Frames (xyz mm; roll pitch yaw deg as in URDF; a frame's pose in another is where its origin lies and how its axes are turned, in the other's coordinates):
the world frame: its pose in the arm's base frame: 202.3 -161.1 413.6 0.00 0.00 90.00
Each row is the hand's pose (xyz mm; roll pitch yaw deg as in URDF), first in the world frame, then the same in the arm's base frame.
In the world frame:
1: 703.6 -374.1 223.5 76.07 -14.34 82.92
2: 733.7 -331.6 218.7 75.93 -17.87 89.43
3: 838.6 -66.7 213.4 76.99 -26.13 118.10
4: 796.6 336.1 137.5 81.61 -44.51 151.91
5: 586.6 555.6 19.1 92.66 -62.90 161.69
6: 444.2 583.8 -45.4 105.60 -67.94 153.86
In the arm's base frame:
1: 576.4 542.5 637.1 76.07 -14.34 172.92
2: 533.9 572.6 632.3 75.93 -17.87 179.43
3: 269.0 677.5 627.0 76.99 -26.13 -151.90
4: -133.8 635.5 551.1 81.61 -44.51 -118.09
5: -353.3 425.5 432.7 92.66 -62.90 -108.31
6: -381.5 283.1 368.2 105.60 -67.94 -116.14

